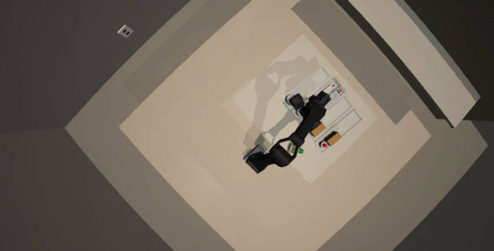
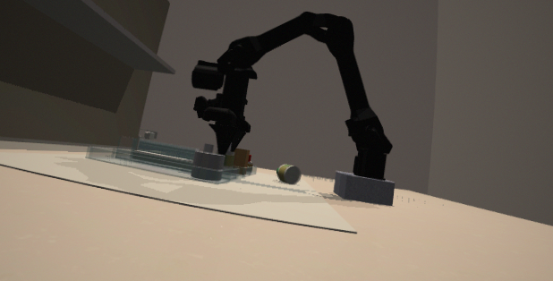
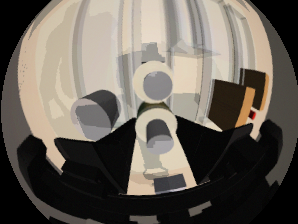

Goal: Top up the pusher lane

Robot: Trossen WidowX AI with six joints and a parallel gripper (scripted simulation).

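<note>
Now: the sprung lane 150 mm ahead of my gripper tip, 10 mm to the right of it and 30 mm below it. Round my gripper tip: pusher plate 160 mm ahead, 20 mm to the right; then olive jar 120 mm behind, 160 mm to the right, 20 mm below; then shelf 500 mm ahead, 70 mm to the left, 320 mm above.
</note>
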